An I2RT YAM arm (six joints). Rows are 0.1 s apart.
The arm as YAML. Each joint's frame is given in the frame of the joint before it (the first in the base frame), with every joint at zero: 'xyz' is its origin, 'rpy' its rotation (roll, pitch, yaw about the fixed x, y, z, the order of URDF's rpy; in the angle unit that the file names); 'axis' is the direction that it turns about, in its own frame. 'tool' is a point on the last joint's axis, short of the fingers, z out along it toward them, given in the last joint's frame.
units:
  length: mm
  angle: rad
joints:
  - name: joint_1
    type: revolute
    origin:
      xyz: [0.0, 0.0, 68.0]
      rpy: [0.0, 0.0, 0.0]
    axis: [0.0, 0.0, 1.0]
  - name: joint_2
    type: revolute
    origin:
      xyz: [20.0, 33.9, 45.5]
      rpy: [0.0, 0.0, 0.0]
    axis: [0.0, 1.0, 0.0]
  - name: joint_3
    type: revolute
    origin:
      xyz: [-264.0, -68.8, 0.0]
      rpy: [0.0, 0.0, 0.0]
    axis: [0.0, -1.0, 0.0]
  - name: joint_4
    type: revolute
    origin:
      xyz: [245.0, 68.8, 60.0]
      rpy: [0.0, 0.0, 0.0]
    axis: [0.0, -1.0, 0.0]
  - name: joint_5
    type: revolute
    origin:
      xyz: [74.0, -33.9, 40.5]
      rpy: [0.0, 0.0, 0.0]
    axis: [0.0, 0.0, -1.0]
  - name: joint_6
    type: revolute
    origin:
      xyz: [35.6, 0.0, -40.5]
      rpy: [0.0, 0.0, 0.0]
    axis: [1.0, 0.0, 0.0]
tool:
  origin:
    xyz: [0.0, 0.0, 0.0]
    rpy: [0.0, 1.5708, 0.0]
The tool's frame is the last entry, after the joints.
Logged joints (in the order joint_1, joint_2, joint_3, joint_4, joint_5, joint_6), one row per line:
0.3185 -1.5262 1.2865 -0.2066 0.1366 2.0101
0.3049 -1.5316 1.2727 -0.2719 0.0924 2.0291
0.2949 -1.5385 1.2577 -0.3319 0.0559 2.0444
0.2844 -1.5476 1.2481 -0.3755 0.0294 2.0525
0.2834 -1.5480 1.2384 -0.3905 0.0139 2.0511
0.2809 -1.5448 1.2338 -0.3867 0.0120 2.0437
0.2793 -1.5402 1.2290 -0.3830 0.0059 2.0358
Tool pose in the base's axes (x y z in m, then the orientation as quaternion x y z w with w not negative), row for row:
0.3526 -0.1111 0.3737 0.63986 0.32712 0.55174 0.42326
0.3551 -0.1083 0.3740 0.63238 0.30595 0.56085 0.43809
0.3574 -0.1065 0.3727 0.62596 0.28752 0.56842 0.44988
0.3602 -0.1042 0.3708 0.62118 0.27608 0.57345 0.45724
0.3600 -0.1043 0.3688 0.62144 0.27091 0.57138 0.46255
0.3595 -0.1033 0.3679 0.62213 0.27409 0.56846 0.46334
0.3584 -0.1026 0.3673 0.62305 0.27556 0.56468 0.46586
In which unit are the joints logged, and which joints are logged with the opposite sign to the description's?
The joints are logged in radians. Opposite sign: joint_1, joint_2, joint_4, joint_5.
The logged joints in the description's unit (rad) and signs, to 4 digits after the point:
-0.3185 1.5262 1.2865 0.2066 -0.1366 2.0101
-0.3049 1.5316 1.2727 0.2719 -0.0924 2.0291
-0.2949 1.5385 1.2577 0.3319 -0.0559 2.0444
-0.2844 1.5476 1.2481 0.3755 -0.0294 2.0525
-0.2834 1.5480 1.2384 0.3905 -0.0139 2.0511
-0.2809 1.5448 1.2338 0.3867 -0.0120 2.0437
-0.2793 1.5402 1.2290 0.3830 -0.0059 2.0358

